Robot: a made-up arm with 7 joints.
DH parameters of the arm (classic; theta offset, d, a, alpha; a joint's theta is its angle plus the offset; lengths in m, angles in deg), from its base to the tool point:
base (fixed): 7.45 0 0.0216 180
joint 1: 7.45 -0.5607 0.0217 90
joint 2: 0 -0.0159 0.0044 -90
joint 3: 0 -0.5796 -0.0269 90
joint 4: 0 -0.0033 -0.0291 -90
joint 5: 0 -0.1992 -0.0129 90
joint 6: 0 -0.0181 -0.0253 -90
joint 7: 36.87 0 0.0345 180
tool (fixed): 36.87 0.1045 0 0
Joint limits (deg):
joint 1: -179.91..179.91
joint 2: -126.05..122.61
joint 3: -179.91..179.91
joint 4: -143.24..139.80
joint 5: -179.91..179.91
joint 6: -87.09..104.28
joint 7: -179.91..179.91
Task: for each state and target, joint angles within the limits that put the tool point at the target. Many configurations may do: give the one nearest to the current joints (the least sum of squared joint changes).
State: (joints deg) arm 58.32 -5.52 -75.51 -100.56 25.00 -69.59 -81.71
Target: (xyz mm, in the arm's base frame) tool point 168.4 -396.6 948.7
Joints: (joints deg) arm 24.68 33.73 -99.68 -83.95 19.01 -64.46 -79.04
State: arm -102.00 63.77 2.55 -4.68 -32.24 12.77 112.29
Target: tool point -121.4 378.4 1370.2
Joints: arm -118.03 32.48 8.72 -7.78 -29.95 15.43 114.71
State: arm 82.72 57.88 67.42 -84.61 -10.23 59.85 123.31
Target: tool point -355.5 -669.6 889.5
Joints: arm 133.13 74.41 63.05 -52.11 -11.32 66.94 122.07
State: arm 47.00 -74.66 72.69 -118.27 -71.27 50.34 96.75
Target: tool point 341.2 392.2 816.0
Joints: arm 92.36 -58.16 84.45 -110.51 -72.75 51.08 97.25
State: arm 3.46 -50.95 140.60 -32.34 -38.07 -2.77 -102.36
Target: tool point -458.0 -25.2 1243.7
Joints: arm -15.96 -48.79 148.68 -28.96 -37.16 0.61 -101.60
